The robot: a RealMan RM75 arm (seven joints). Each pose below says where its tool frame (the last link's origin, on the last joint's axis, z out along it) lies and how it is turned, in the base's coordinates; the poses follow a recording.
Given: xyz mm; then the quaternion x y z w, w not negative.
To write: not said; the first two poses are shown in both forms.
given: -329 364 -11 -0.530 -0.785 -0.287 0.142
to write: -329 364 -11 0.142 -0.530 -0.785 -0.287
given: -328 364 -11 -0.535 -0.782 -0.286 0.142
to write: -328 364 -11 0.142 -0.535 -0.782 -0.286
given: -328 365 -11 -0.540 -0.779 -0.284 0.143
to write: -328 365 -11 0.143 -0.540 -0.779 -0.284
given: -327 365 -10 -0.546 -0.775 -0.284 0.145
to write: -327 365 -10 0.145 -0.546 -0.775 -0.284
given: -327 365 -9 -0.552 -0.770 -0.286 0.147
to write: -327 365 -9 0.147 -0.552 -0.770 -0.286
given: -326 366 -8 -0.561 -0.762 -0.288 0.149
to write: -326 366 -8 0.149 -0.561 -0.762 -0.288
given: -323 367 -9 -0.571 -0.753 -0.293 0.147
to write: -323 367 -9 0.147 -0.571 -0.753 -0.293
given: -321 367 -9 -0.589 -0.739 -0.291 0.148
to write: -321 367 -9 0.148 -0.589 -0.739 -0.291
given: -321 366 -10 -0.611 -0.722 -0.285 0.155
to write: -321 366 -10 0.155 -0.611 -0.722 -0.285
